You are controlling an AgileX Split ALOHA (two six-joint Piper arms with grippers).
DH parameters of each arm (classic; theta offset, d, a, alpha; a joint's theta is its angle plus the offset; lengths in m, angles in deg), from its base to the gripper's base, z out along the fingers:
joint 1: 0 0.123 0 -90
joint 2: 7.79 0 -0.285 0
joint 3: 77.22 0 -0.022 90
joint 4: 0 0.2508 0 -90
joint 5: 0 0 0.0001 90
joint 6: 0 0.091 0 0
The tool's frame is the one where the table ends.
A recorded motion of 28 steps. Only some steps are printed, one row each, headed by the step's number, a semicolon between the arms.
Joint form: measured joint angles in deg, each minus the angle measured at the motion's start. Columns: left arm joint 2, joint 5, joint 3, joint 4, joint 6, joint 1; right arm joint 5, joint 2, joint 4, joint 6, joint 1, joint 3.
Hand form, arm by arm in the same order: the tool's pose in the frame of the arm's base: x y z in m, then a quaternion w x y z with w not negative. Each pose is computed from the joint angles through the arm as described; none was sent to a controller.
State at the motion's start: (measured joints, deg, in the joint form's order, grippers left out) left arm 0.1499 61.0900 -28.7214 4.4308 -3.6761 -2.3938; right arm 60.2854 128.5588 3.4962 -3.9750 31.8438 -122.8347
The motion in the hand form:
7: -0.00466 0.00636 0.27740 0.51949 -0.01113 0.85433 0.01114; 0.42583 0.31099 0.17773 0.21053 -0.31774 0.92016 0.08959
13: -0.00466 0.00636 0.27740 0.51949 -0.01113 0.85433 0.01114; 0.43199 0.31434 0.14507 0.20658 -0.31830 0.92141 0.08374
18: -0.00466 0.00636 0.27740 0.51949 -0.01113 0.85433 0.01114; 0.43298 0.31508 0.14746 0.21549 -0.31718 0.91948 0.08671
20: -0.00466 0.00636 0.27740 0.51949 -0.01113 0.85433 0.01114; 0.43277 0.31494 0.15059 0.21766 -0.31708 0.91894 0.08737
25: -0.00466 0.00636 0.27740 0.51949 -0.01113 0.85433 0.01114; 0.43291 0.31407 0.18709 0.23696 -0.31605 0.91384 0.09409
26: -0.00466 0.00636 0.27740 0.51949 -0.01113 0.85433 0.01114; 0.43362 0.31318 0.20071 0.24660 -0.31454 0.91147 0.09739
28: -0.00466 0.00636 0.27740 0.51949 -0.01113 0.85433 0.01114; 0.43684 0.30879 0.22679 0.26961 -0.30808 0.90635 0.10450
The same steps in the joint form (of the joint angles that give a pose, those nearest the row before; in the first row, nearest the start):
7: 0.00 0.00 0.00 0.00 0.00 0.00; -6.79 9.69 0.08 0.06 3.80 -0.17
13: 0.00 0.00 0.00 0.00 0.00 0.00; -9.90 13.44 -0.40 0.07 3.79 -0.17
18: 0.00 0.00 0.00 0.00 0.00 0.00; -10.82 13.25 -0.34 0.06 3.79 -0.17
20: 0.00 0.00 0.00 0.00 0.00 0.00; -10.75 12.92 -0.34 0.06 3.79 -0.18
25: 0.00 0.00 0.00 0.00 0.00 0.00; -7.50 10.56 -0.27 0.07 3.68 -3.47
26: 0.00 0.00 0.00 0.00 0.00 0.00; -6.47 9.87 -0.20 0.07 3.54 -5.02
28: 0.00 0.00 0.00 0.00 0.00 0.00; -5.02 8.71 0.00 0.07 2.92 -8.16

